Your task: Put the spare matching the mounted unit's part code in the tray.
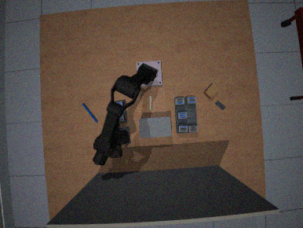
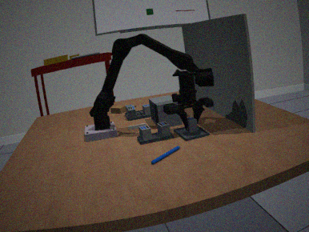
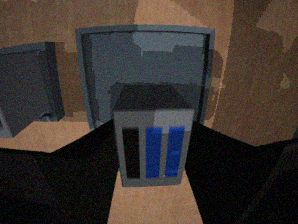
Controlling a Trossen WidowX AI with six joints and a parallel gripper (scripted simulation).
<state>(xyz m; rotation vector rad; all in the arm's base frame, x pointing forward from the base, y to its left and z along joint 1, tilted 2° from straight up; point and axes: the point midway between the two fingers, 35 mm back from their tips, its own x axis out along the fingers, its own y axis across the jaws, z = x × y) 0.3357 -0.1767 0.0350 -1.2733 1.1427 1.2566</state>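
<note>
The flat dark tray lies 2 cm below my gripper tip. Round my gripper tip: blue pen (16 cm to the right, 14 cm behind, 2 cm below); then mounted unit (22 cm to the left, 5 cm behind, 3 cm above); then tall dark panel (22 cm to the left, 20 cm ahead, 20 cm above).
</note>
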